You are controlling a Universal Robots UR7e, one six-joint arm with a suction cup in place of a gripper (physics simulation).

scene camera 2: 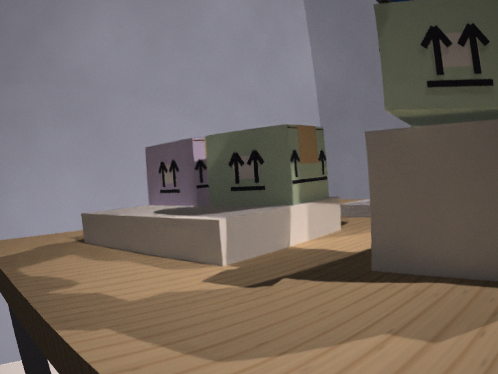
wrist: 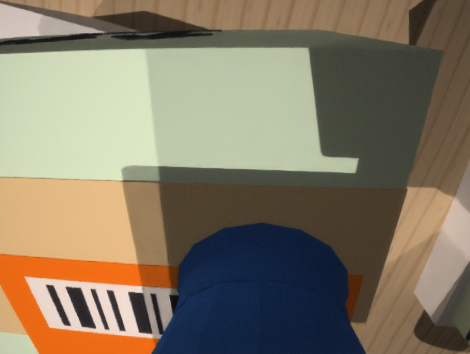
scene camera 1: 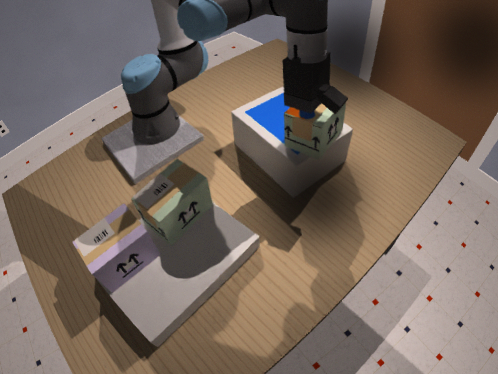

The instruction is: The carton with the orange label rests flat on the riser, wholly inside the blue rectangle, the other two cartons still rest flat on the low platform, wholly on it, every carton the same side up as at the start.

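Places are measured from the arm's base along level axes (x right, y back, z down), in centimetres.
Pixels of known places: hand, tool point: (scene camera 2: 413, 32) (wrist: 263, 247) (scene camera 1: 307, 119); arm's base, link origin: (scene camera 1: 156, 127).
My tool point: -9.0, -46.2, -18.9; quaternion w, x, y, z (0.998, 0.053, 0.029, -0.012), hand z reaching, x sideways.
For each thing: its middle in the pictures, then the offset to it from my tool point, as dx, dy, dz. Level surfaces: height alone.
- carton with the orange label, body centre: (wrist: 136, 176) (scene camera 2: 463, 65) (scene camera 1: 315, 121) -4.3, -0.1, +3.6
- riser, body centre: (scene camera 1: 290, 136) -7.0, +8.0, +14.8
- blue rectangle, body centre: (scene camera 1: 291, 119) -7.0, +8.0, +8.8
- green carton, body centre: (scene camera 2: 267, 166) (scene camera 1: 173, 202) +28.2, +15.3, +11.0
- lavender carton, body centre: (scene camera 2: 191, 172) (scene camera 1: 117, 248) +44.3, +16.8, +11.0
- low platform, body centre: (scene camera 2: 200, 223) (scene camera 1: 171, 258) +36.8, +10.1, +18.4
- wooden table, surface height: dz +20.8
The carton with the orange label (scene camera 1: 300, 131) (scene camera 2: 460, 55) (wrist: 60, 215) is at the riser (scene camera 1: 295, 175) (scene camera 2: 430, 200). It covers part of the blue rectangle (scene camera 1: 265, 115). In scene camera 2 its near lower edge stands a little above the riser's top edge and its underside shows; I cannot tell whether its far side touches. Its arrows point up. My suction cup (scene camera 1: 306, 114) (wrist: 262, 265) is on its top, over the label's edge. Another green carton (scene camera 1: 192, 200) (scene camera 2: 247, 170) and a lavender carton (scene camera 1: 127, 255) (scene camera 2: 172, 175) stand upright on the low platform (scene camera 1: 175, 305) (scene camera 2: 150, 232).
The arm's base plate (scene camera 1: 150, 155) stands on the wooden table (scene camera 1: 400, 165) (scene camera 2: 250, 320), left of the riser in scene camera 1. The arm passes over the far side of the table. A brown door (scene camera 1: 430, 65) is behind it.
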